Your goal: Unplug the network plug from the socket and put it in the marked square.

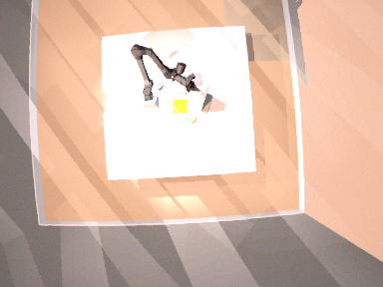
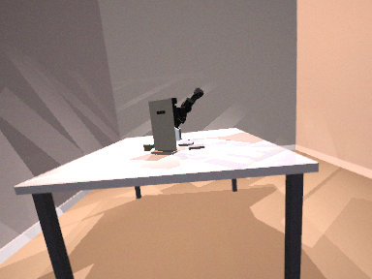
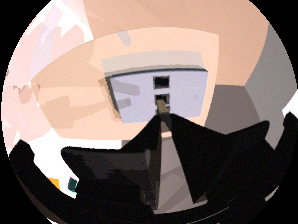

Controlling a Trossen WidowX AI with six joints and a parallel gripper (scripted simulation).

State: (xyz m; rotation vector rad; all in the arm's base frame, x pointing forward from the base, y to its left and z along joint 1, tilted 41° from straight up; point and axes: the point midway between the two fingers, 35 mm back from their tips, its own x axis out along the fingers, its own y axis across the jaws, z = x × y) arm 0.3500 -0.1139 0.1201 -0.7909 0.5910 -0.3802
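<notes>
Now: gripper tip 17 cm past the orange marked square, 3 cm to the left of it and 25 cm above it. Also, from my gripper tip: brown piece 7 cm behind, 17 cm to the right, 23 cm below; network plug 1 cm ahead; grey panel 5 cm ahead, 3 cm to the right, 10 cm below.
</notes>
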